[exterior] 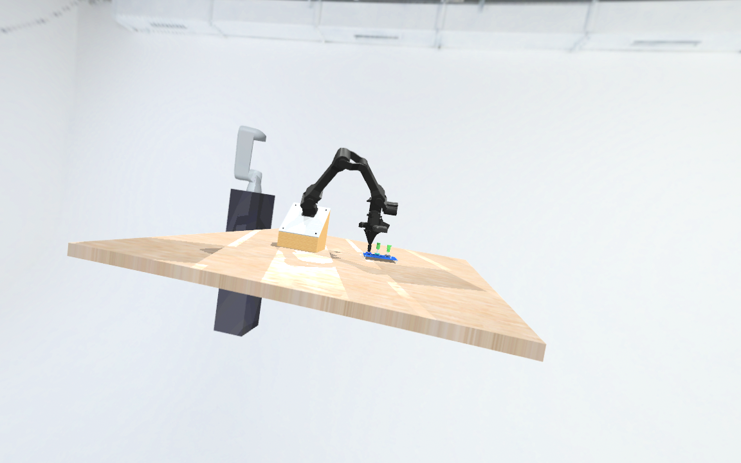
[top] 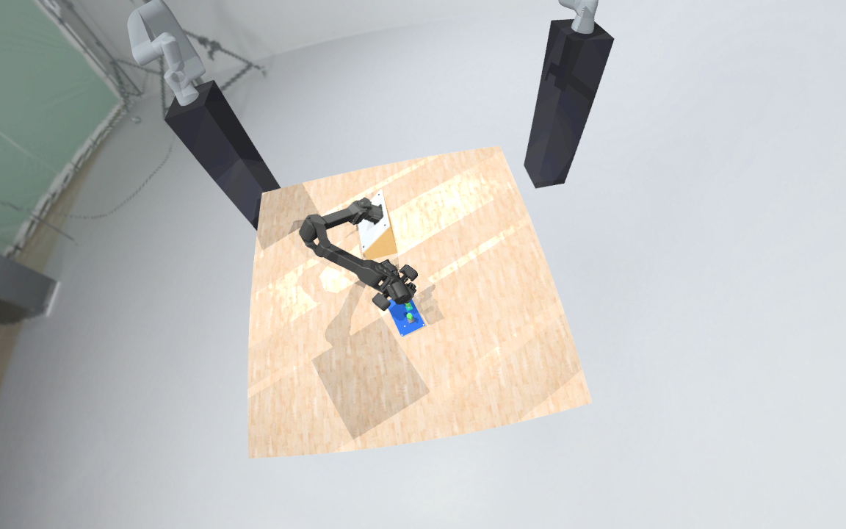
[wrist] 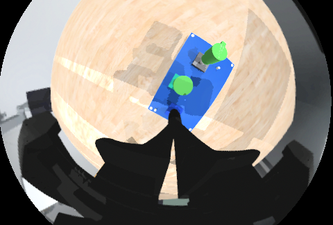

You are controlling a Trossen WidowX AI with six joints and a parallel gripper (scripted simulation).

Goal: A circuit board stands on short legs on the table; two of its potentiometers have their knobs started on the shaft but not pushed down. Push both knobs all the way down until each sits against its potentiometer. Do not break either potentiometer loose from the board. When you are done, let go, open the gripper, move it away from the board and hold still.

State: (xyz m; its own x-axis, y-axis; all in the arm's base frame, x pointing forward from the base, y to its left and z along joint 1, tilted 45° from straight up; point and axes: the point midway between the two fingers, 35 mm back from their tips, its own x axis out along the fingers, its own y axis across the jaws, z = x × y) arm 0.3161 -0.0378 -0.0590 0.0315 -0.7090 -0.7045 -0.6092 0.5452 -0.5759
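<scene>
Now: gripper tip 2 cm above the black knob. The rest, counted from my gripper tip: green knob: 9 cm ahead, 3 cm to the left.
</scene>
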